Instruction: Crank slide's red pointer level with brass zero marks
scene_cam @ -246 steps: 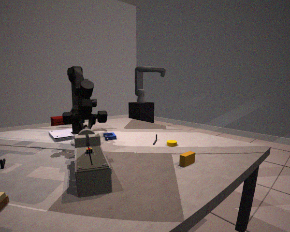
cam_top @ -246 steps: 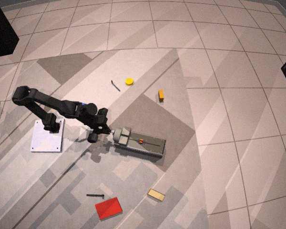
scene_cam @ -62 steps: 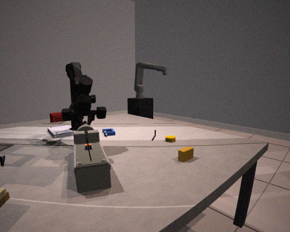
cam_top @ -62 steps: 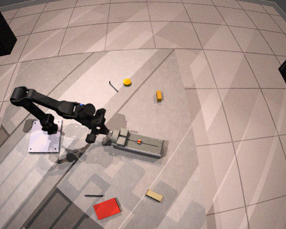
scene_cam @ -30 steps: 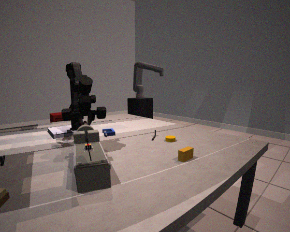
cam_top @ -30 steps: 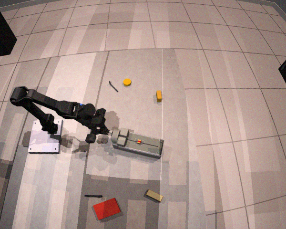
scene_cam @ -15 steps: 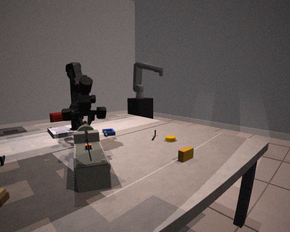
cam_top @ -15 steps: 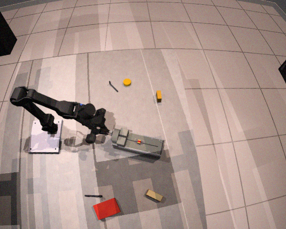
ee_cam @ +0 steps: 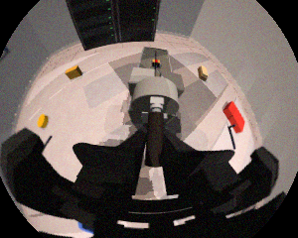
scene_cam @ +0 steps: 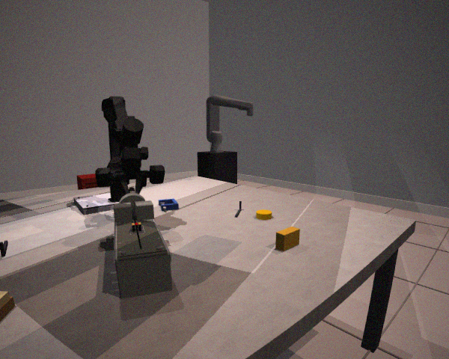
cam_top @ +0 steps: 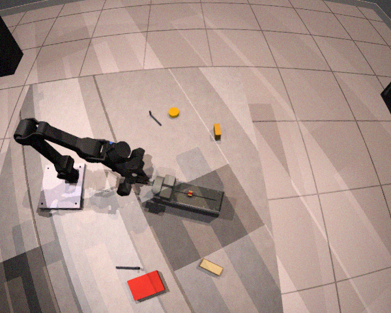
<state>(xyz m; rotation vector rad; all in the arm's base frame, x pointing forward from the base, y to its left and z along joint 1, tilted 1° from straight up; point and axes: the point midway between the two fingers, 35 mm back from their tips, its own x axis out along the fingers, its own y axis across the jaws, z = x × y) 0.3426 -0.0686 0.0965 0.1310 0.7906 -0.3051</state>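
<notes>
Now: gripper tip 20 mm past the dark crank handle, 10 mm to the right of it and 20 mm below it. Round my gripper tip: blue block (200 mm behind, 220 mm to the left, 90 mm below); then bent black rod (10 mm ahead, 370 mm to the left, 90 mm below); then red pointer (160 mm ahead, 60 mm to the right, 10 mm below).
</notes>
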